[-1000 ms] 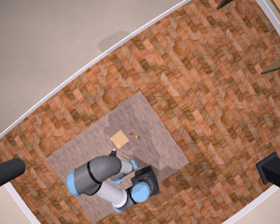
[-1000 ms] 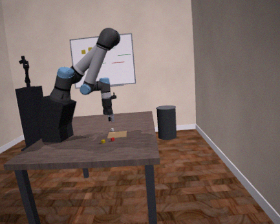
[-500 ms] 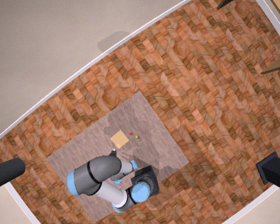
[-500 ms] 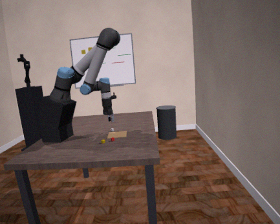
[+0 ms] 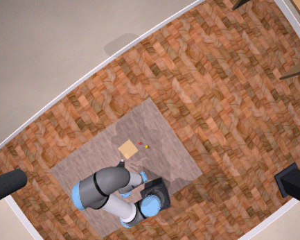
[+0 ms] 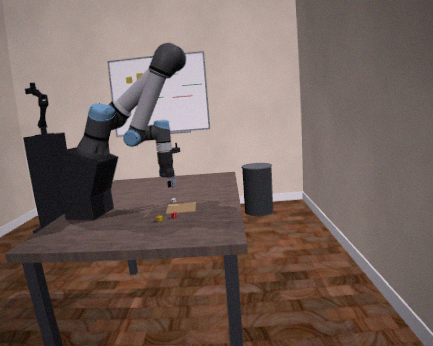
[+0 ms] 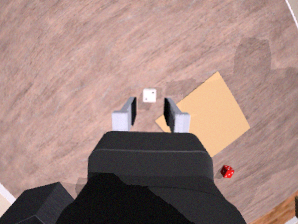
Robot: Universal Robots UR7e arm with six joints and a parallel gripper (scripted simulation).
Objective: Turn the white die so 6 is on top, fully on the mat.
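The white die is 9 cm below my hand. From my hand the other things lie so: yellow die 27 cm to the right, 9 cm below, 1 cm ahead; then red die 23 cm to the right, 9 cm below, 7 cm ahead; then tan mat 10 cm to the right, 10 cm below, 7 cm ahead.
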